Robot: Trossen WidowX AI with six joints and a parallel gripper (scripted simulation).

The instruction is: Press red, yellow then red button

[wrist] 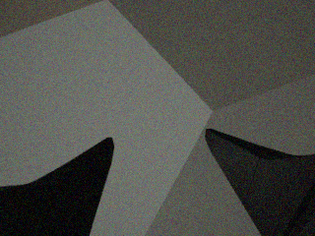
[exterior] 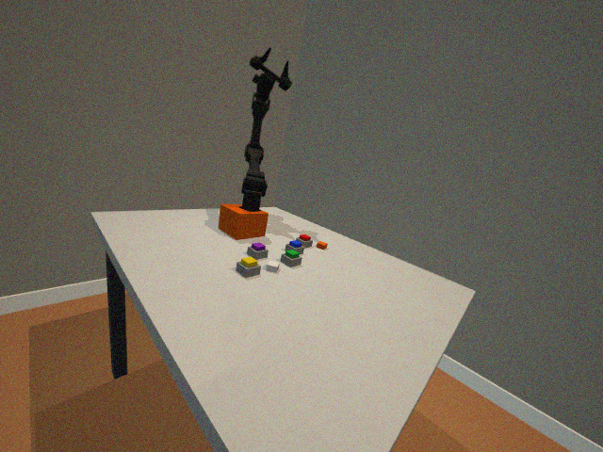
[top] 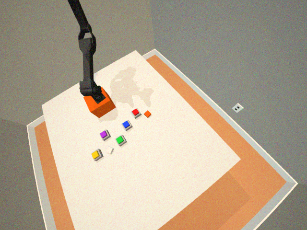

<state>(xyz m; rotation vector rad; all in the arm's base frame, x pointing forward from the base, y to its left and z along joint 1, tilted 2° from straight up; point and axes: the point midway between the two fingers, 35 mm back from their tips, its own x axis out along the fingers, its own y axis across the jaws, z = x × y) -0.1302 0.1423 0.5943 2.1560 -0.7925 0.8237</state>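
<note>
My gripper tip is 32 cm short of the red button, 4 cm to the left of it and 68 cm above it. From my gripper tip the other things lie so: purple button 29 cm ahead, 28 cm to the right, 68 cm below; then orange block 37 cm ahead, 1 cm to the left, 70 cm below; then blue button 34 cm ahead, 14 cm to the right, 68 cm below.
</note>
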